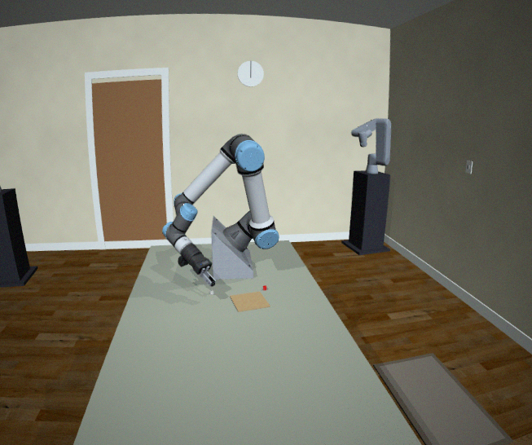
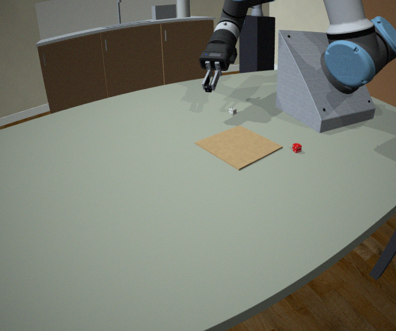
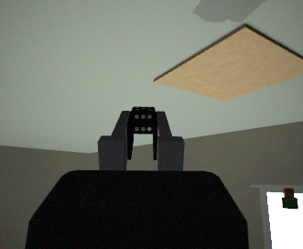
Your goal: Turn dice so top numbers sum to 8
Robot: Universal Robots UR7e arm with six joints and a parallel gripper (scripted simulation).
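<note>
Now: hand 90 mm above the white die, 70 mm past it and 10 mm to the right of it. Round my hand: tan mat 160 mm to the left, 100 mm below, 40 mm ahead; then red die 250 mm to the left, 90 mm below, 50 mm behind.
</note>
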